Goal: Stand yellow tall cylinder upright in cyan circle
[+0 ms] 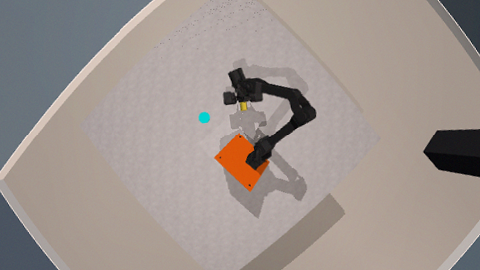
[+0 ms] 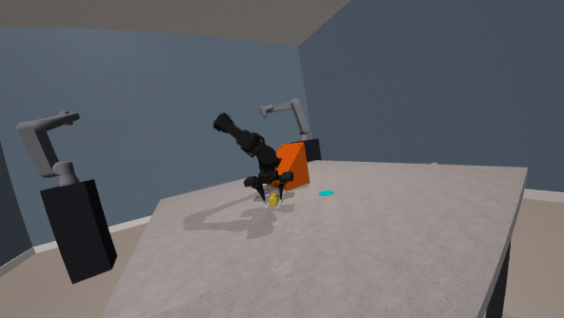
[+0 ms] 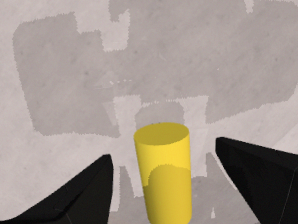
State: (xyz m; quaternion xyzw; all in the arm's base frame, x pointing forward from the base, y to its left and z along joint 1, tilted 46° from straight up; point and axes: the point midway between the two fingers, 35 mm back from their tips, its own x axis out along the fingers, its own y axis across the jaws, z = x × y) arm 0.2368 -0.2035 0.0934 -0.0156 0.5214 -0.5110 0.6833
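The yellow tall cylinder is 20 mm to the left of my gripper tip, 20 mm behind it and 10 mm below it. Also, from my gripper tip: cyan circle 200 mm to the left, 100 mm ahead, 20 mm below.
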